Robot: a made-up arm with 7 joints. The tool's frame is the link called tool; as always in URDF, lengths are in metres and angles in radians.
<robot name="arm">
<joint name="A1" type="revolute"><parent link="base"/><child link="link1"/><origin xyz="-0.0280 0.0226 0.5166" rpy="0.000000 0.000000 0.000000"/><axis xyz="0 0 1"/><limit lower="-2.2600" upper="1.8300" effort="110" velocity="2.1"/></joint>
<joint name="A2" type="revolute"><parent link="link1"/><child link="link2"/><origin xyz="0.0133 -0.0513 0.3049" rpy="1.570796 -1.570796 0.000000"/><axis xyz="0 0 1"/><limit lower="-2.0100" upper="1.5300" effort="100" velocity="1.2"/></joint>
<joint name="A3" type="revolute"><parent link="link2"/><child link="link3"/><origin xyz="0.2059 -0.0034 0.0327" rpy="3.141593 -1.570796 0.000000"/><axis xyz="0 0 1"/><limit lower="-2.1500" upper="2.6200" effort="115" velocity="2.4"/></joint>
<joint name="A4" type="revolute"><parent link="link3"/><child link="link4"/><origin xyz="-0.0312 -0.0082 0.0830" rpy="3.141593 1.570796 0.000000"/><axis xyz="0 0 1"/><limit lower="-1.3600" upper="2.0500" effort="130" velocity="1.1"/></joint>
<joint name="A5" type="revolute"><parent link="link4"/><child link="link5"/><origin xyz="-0.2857 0.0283 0.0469" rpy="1.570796 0.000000 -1.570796"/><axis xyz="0 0 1"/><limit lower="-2.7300" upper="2.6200" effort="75" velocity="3.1"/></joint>
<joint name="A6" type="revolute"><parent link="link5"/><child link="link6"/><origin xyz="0.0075 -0.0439 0.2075" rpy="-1.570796 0.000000 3.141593"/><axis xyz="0 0 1"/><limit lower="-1.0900" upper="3.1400" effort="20" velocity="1.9"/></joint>
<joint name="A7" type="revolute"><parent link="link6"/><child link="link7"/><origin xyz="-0.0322 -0.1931 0.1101" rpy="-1.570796 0.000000 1.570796"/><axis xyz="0 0 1"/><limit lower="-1.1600" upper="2.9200" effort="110" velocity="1.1"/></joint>
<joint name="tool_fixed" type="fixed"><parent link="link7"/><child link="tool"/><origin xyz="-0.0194 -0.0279 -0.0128" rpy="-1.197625 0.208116 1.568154"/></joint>
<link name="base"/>
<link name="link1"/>
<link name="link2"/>
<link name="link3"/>
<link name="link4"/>
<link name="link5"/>
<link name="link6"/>
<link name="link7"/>
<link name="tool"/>
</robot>
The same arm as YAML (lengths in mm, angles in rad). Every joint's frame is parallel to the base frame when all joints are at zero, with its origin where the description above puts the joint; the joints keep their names.
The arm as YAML. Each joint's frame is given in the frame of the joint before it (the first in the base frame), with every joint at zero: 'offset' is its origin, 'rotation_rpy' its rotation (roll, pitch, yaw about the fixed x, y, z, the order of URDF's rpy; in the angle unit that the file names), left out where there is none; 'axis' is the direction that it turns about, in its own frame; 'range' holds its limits. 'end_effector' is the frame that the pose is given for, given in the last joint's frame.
length_unit: mm
angle_unit: rad
chain:
  - id: A1
    offset: [-28.0, 22.6, 516.6]
    axis: "+z"
    range: [-2.26, 1.83]
  - id: A2
    offset: [13.3, -51.3, 304.9]
    axis: "-y"
    range: [-2.01, 1.53]
  - id: A3
    offset: [3.4, -32.7, 205.9]
    axis: "+z"
    range: [-2.15, 2.62]
  - id: A4
    offset: [-8.2, 31.2, 83.0]
    axis: "+y"
    range: [-1.36, 2.05]
  - id: A5
    offset: [-28.3, 46.9, 285.7]
    axis: "+z"
    range: [-2.73, 2.62]
  - id: A6
    offset: [7.5, -43.9, 207.5]
    axis: "-y"
    range: [-1.09, 3.14]
  - id: A7
    offset: [32.2, -110.1, 193.1]
    axis: "+x"
    range: [-1.16, 2.92]
end_effector:
  offset: [-12.8, -27.9, 19.4]
  rotation_rpy: [0.3737, 0.0026, 1.7789]

